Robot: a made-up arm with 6 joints.
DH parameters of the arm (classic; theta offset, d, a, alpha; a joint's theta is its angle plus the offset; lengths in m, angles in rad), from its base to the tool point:
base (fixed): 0 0.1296 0 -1.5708
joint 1: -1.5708 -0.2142 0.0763 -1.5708
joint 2: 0 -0.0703 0.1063 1.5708
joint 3: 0 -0.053 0.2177 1.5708
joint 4: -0.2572 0 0.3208 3.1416
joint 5: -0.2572 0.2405 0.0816 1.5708
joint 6: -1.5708 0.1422 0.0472 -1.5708
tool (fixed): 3.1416 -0.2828 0 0
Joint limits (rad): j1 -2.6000..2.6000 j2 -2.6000..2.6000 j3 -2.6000..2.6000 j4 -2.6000..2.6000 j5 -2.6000..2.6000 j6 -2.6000..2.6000
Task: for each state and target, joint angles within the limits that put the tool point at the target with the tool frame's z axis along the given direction. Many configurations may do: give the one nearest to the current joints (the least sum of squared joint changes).
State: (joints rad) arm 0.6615 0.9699 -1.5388 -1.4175 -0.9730 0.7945
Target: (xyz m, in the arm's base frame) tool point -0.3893 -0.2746 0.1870 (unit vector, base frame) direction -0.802 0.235 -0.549
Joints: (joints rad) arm 0.3030 1.6712 -2.1303 -1.0960 -0.1737 0.1871
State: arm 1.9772 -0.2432 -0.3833 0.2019 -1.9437 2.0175
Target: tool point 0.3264 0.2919 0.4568 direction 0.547 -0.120 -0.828
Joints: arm 1.6054 -0.8614 -0.6222 -0.1039 -1.2372 2.1755
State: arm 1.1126 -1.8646 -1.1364 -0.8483 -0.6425 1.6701
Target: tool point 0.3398 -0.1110 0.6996 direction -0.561 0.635 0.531
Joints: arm 1.7000 -2.5029 -1.8393 -0.5305 0.0612 1.3218
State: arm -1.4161 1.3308 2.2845 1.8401 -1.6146 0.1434
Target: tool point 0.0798 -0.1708 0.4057 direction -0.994 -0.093 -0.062
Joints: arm -0.8730 1.9778 1.7202 1.4385 -0.8799 0.3049
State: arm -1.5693 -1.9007 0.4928 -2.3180 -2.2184 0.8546
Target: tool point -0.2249 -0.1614 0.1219 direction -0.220 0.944 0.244
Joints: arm -1.6653 -1.5799 -0.2058 -1.8927 -1.6613 0.4677
